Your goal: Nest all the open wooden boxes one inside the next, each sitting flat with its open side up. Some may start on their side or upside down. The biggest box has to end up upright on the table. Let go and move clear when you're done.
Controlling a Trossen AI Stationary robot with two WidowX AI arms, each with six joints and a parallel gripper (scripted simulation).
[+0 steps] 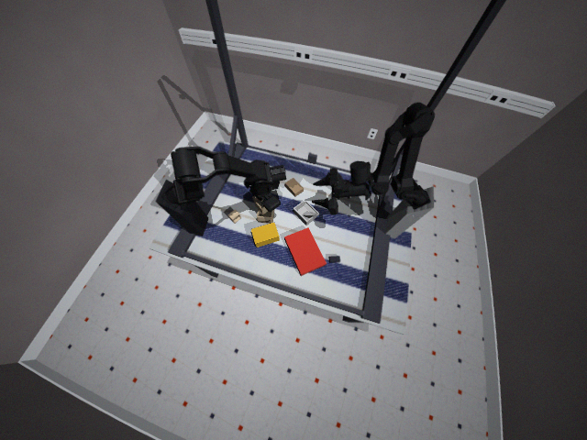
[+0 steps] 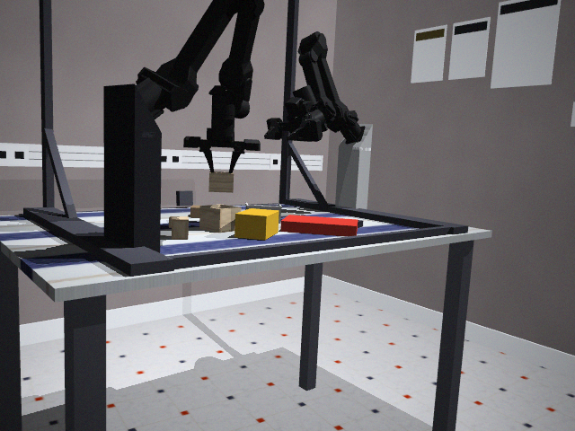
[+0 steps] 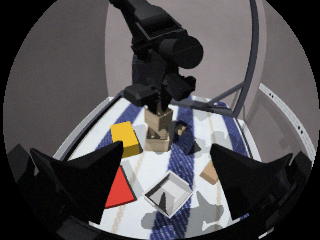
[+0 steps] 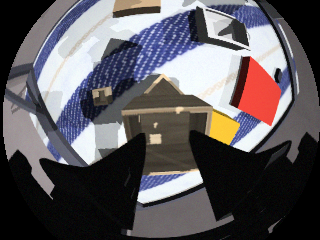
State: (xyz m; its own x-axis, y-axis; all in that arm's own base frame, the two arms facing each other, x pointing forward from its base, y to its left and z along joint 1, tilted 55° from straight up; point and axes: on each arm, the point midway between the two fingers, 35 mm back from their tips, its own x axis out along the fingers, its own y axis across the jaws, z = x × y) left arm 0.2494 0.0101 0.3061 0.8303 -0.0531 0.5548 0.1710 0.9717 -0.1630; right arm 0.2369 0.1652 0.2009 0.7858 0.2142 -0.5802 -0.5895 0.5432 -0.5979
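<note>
The medium wooden box is 50 mm below my right hand. Round my right hand: white box: 200 mm to the left, 140 mm below, 10 mm behind; then tiny wooden box: 160 mm below, 100 mm behind, 60 mm to the right; then brown block: 170 mm behind, 150 mm below, 140 mm to the left.
</note>
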